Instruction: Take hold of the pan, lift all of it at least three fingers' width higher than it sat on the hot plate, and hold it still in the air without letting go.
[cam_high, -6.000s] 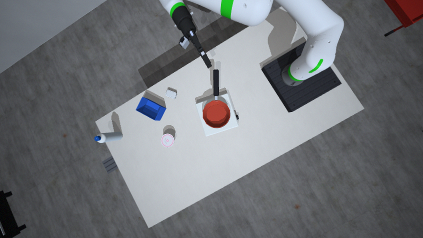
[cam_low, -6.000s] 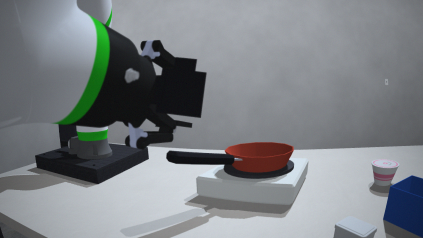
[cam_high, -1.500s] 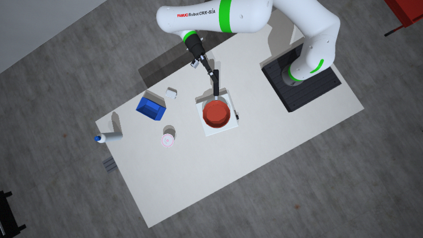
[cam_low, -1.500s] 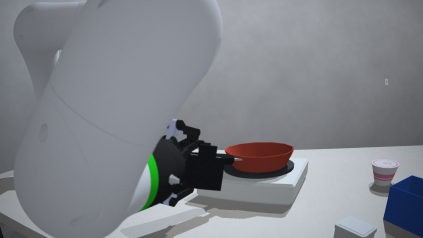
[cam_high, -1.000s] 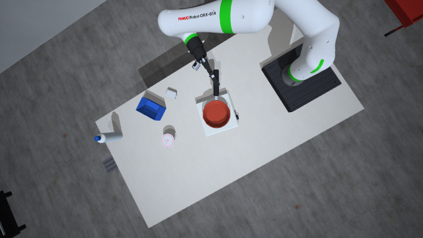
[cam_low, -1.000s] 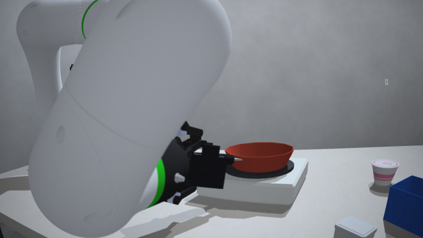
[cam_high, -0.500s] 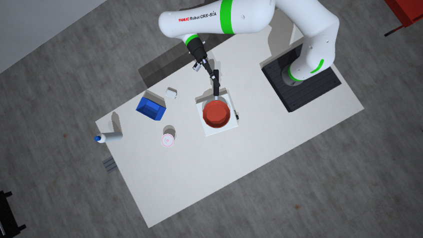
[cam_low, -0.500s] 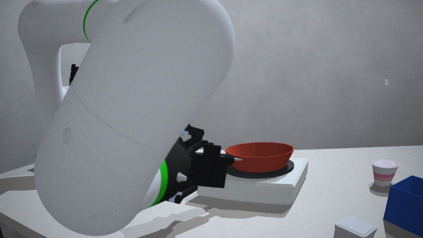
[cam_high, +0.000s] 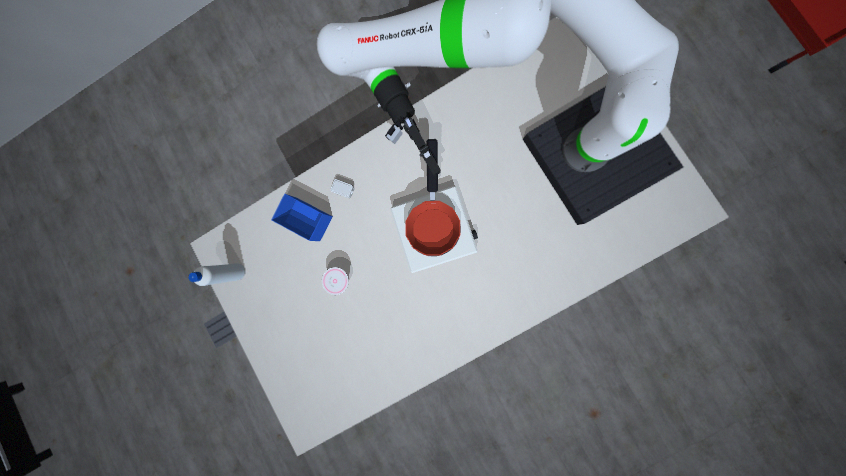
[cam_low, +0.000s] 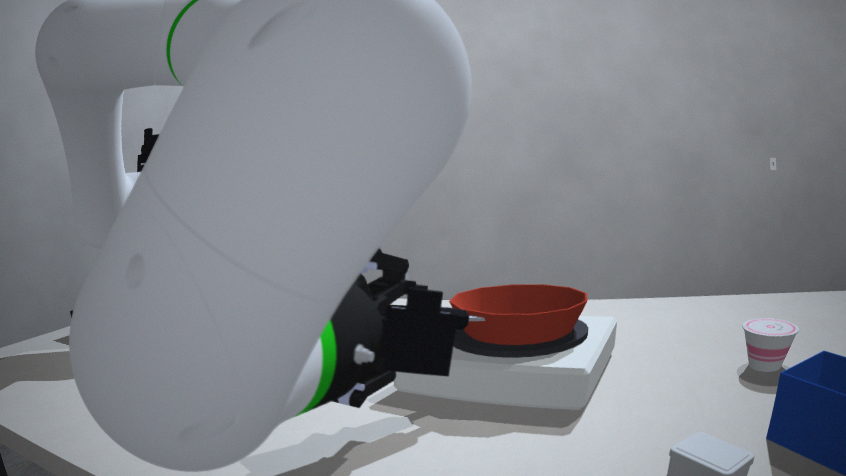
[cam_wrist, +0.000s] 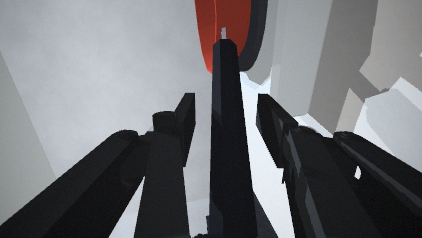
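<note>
Now: the red pan 120 mm to the left of my hand, 70 mm ahead of it and 30 mm below it. The rest, counted from my hand: small white box 310 mm ahead, 130 mm to the right, 110 mm below; then blue bin 490 mm ahead, 110 mm to the right, 100 mm below; then white hot plate 180 mm to the left, 90 mm below, 80 mm ahead.
</note>
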